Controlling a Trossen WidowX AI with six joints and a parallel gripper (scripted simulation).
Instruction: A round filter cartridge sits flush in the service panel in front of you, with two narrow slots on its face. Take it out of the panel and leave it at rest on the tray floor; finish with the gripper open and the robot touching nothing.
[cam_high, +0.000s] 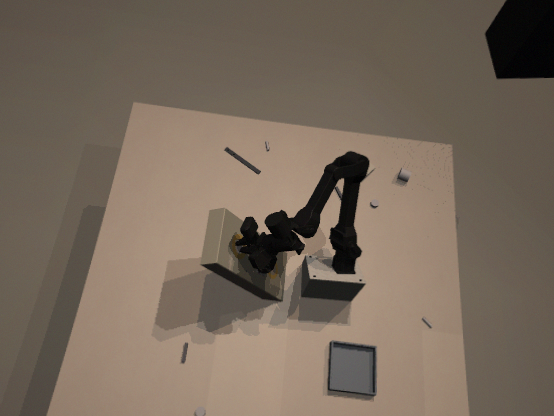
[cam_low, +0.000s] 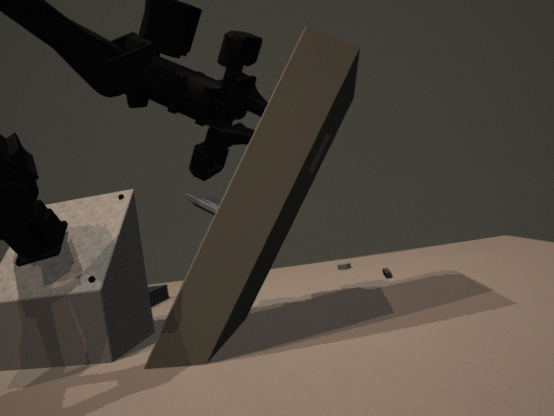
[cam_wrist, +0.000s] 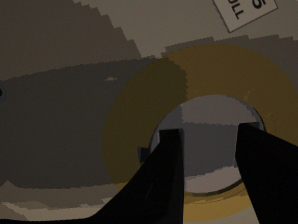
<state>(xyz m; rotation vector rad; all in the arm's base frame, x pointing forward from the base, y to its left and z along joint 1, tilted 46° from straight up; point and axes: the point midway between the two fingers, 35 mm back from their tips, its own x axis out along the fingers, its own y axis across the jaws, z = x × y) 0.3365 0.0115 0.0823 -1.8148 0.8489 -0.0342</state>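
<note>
The round filter cartridge lies 10 mm below my gripper tip and 10 mm ahead of it. From my gripper tip the other things lie so: grey shelf (90 mm below, 90 mm behind, 10 mm to the left); grey framed tray (380 mm behind, 350 mm to the left, 230 mm below); service panel (80 mm below, 40 mm behind, 10 mm to the left).
</note>
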